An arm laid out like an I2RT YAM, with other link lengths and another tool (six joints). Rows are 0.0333 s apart.
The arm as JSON. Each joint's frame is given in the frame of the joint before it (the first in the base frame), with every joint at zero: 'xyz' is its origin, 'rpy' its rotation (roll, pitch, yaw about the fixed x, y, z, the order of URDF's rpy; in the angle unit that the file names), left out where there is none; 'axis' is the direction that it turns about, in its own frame. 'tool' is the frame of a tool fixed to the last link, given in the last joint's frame.
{
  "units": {
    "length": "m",
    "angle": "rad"
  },
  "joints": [
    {
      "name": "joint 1",
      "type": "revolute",
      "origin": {
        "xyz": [
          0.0,
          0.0,
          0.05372
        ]
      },
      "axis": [
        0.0,
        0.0,
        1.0
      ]
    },
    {
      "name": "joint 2",
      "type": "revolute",
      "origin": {
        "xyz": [
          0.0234,
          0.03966,
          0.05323
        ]
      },
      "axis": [
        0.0,
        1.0,
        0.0
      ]
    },
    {
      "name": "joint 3",
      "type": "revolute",
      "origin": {
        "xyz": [
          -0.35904,
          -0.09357,
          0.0
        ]
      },
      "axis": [
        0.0,
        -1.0,
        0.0
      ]
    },
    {
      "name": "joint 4",
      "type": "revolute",
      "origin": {
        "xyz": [
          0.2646,
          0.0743,
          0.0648
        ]
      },
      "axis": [
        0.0,
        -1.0,
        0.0
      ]
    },
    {
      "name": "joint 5",
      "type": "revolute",
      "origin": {
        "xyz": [
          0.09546,
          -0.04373,
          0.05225
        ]
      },
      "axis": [
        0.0,
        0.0,
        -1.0
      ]
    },
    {
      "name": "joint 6",
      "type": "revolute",
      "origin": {
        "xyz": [
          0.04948,
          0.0,
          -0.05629
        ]
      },
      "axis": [
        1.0,
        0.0,
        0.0
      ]
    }
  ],
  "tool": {
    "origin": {
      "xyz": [
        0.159,
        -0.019,
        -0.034
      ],
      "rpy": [
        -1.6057,
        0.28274,
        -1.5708
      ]
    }
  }
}
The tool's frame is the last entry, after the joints.
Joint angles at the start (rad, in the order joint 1, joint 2, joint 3, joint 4, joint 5, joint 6): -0.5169, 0.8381, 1.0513, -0.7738, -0.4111, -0.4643
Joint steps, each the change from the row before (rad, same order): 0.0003, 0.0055, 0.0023, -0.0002, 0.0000, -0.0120; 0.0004, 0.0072, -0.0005, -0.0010, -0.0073, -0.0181; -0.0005, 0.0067, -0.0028, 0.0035, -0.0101, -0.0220; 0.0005, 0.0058, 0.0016, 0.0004, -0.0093, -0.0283; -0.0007, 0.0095, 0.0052, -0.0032, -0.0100, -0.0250; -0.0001, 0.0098, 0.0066, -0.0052, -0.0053, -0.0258; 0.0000, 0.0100, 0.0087, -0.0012, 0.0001, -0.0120; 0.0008, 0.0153, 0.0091, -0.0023, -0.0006, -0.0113; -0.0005, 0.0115, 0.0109, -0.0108, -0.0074, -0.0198; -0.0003, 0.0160, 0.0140, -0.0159, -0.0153, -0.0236; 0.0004, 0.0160, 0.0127, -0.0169, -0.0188, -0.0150; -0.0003, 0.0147, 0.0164, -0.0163, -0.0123, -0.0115; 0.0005, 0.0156, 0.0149, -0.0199, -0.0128, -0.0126; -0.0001, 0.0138, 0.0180, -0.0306, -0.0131, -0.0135; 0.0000, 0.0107, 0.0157, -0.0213, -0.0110, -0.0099; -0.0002, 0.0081, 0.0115, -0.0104, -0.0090, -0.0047
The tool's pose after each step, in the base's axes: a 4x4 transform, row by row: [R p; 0 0 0 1], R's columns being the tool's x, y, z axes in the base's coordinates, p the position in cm. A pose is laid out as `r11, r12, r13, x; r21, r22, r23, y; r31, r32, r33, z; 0, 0, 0, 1`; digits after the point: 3 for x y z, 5 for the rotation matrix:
-0.06674, -0.51684, 0.85348, 24.925; -0.99666, 0.07489, -0.03259, -10.685; -0.04707, -0.85280, -0.52011, 31.199; 0, 0, 0, 1
-0.05158, -0.52314, 0.85069, 25.104; -0.99792, 0.06001, -0.02361, -10.644; -0.03870, -0.85013, -0.52514, 31.036; 0, 0, 0, 1
-0.03281, -0.52659, 0.84948, 25.345; -0.99909, 0.04045, -0.01352, -10.607; -0.02724, -0.84916, -0.52744, 30.898; 0, 0, 0, 1
-0.01048, -0.52809, 0.84912, 25.560; -0.99990, 0.01317, -0.00415, -10.554; -0.00899, -0.84908, -0.52818, 30.936; 0, 0, 0, 1
0.00964, -0.53134, 0.84711, 25.794; -0.99994, -0.00863, 0.00596, -10.524; 0.00414, -0.84712, -0.53139, 30.965; 0, 0, 0, 1
0.02700, -0.53571, 0.84397, 25.992; -0.99944, -0.03101, 0.01229, -10.564; 0.01959, -0.84383, -0.53625, 30.993; 0, 0, 0, 1
0.03305, -0.53721, 0.84280, 26.223; -0.99904, -0.04195, 0.01243, -10.720; 0.02867, -0.84240, -0.53808, 31.158; 0, 0, 0, 1
0.04033, -0.54281, 0.83889, 26.548; -0.99862, -0.05015, 0.01556, -10.884; 0.03362, -0.83836, -0.54408, 31.177; 0, 0, 0, 1
0.05637, -0.54806, 0.83454, 26.719; -0.99757, -0.06511, 0.02462, -10.858; 0.04084, -0.83390, -0.55040, 31.224; 0, 0, 0, 1
0.08119, -0.55478, 0.82803, 26.961; -0.99575, -0.08142, 0.04308, -10.688; 0.04351, -0.82800, -0.55903, 31.224; 0, 0, 0, 1
0.10490, -0.56194, 0.82050, 27.187; -0.99386, -0.08853, 0.06643, -10.391; 0.03531, -0.82243, -0.56777, 31.135; 0, 0, 0, 1
0.12066, -0.56712, 0.81475, 27.378; -0.99223, -0.09390, 0.08158, -10.242; 0.03023, -0.81826, -0.57405, 31.238; 0, 0, 0, 1
0.13819, -0.57583, 0.80580, 27.522; -0.99016, -0.09831, 0.09955, -10.032; 0.02189, -0.81164, -0.58375, 31.175; 0, 0, 0, 1
0.15572, -0.58800, 0.79373, 27.463; -0.98775, -0.10090, 0.11904, -9.721; 0.01009, -0.80254, -0.59651, 31.086; 0, 0, 0, 1
0.16945, -0.59400, 0.78642, 27.475; -0.98554, -0.10397, 0.13383, -9.490; 0.00227, -0.79772, -0.60303, 31.158; 0, 0, 0, 1
0.17846, -0.59497, 0.78369, 27.580; -0.98394, -0.10546, 0.14400, -9.358; -0.00302, -0.79680, -0.60424, 31.312; 0, 0, 0, 1

